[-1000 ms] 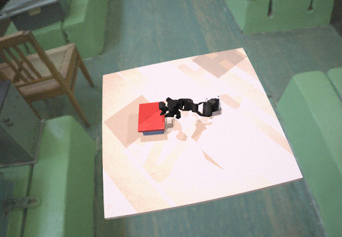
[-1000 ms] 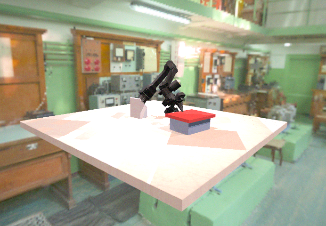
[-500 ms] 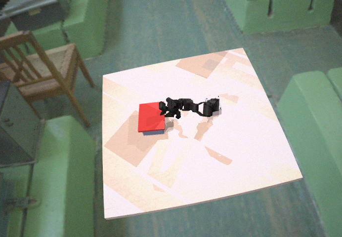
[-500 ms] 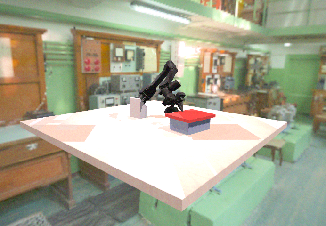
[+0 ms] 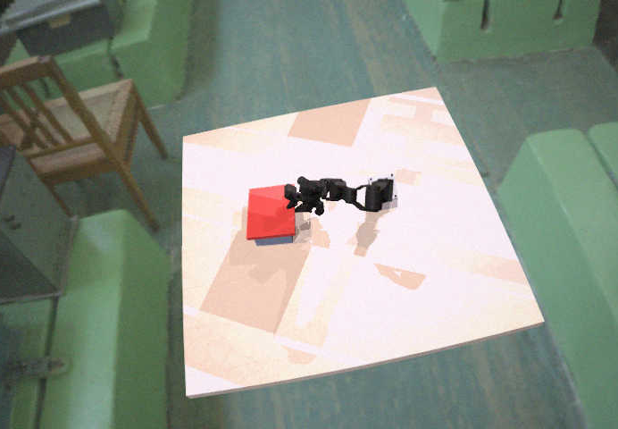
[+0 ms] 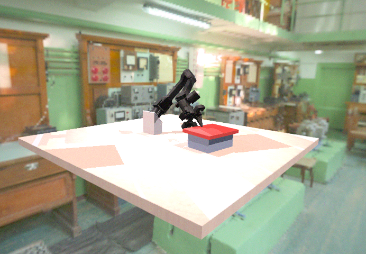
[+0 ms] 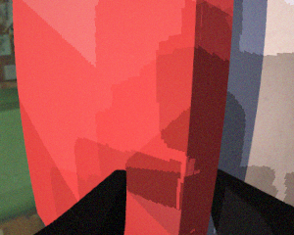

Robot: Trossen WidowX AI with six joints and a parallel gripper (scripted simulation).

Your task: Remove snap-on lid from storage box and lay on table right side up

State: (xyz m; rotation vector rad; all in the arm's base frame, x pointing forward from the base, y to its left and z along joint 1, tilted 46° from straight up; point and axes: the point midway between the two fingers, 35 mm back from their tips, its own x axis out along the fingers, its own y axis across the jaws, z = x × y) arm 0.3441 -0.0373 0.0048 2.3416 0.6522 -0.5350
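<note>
Now: gripper tip 70 mm short of the flat red lid, 20 mm to the left of it and 10 mm below it. The rest, counted from my gripper tip: grey-blue storage box: 80 mm ahead, 40 mm below, 20 mm to the right.
</note>
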